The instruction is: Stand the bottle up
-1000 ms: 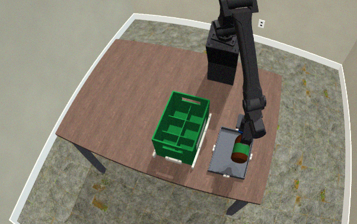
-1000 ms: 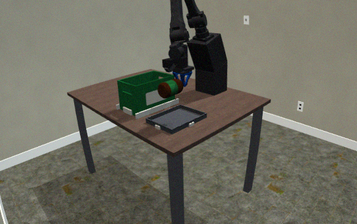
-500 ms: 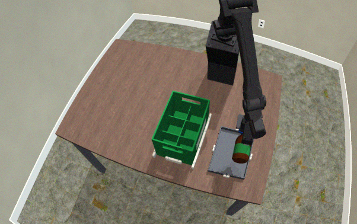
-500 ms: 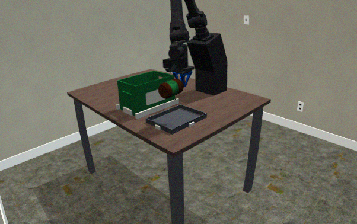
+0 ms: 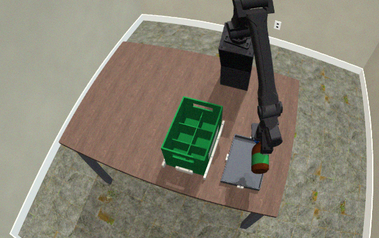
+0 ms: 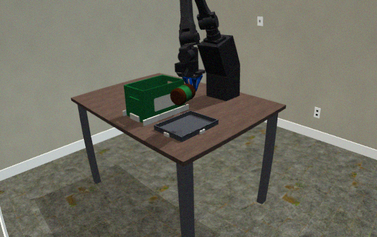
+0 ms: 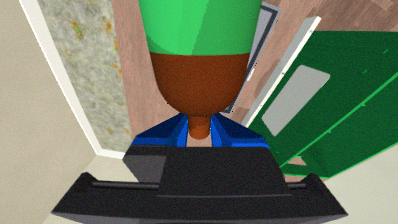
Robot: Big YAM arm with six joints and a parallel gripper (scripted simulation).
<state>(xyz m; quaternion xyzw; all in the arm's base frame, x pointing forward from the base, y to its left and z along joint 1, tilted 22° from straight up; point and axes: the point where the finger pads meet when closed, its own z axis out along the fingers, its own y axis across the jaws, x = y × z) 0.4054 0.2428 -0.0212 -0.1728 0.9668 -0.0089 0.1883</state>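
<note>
Now: hand 50 mm short of the bottle and 20 mm to the right of it. The rest, counted from my hand: tray (30 mm ahead, 20 mm to the right, 180 mm below); green crate (40 mm ahead, 290 mm to the right, 100 mm below).
</note>
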